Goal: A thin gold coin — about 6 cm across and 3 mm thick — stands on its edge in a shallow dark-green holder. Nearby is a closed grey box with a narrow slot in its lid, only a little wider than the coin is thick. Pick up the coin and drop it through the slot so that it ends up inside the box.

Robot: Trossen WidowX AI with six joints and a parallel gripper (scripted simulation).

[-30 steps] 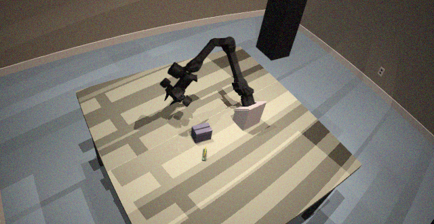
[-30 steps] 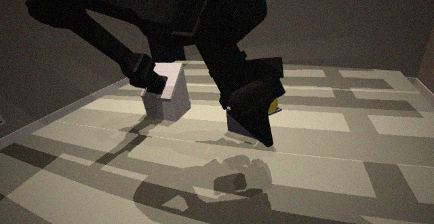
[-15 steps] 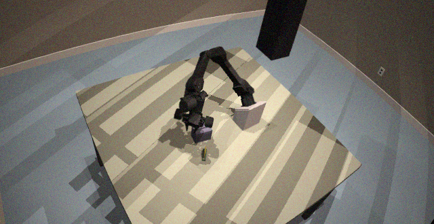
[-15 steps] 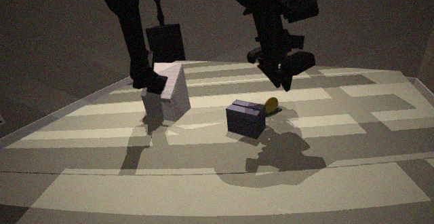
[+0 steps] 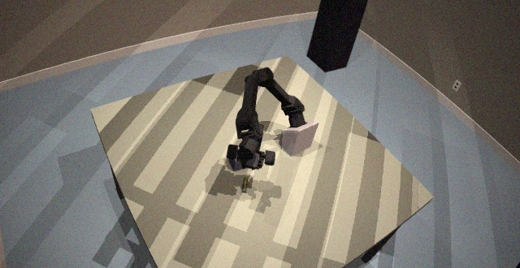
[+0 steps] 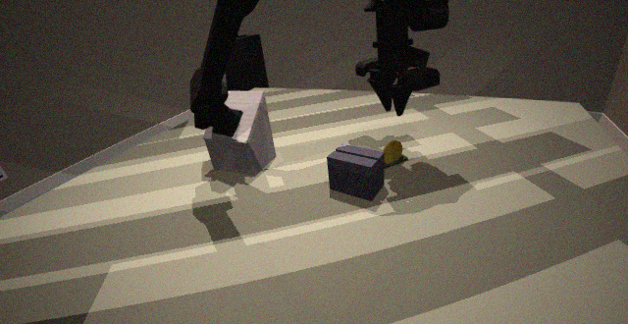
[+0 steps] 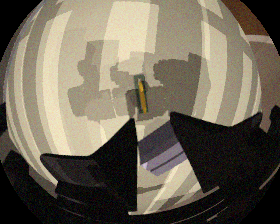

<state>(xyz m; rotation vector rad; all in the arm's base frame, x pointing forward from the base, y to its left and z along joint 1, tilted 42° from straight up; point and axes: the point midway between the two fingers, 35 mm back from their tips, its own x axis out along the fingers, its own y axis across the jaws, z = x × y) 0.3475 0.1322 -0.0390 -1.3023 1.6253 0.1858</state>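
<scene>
Now: gripper tip 90 mm above the gold coin.
</scene>
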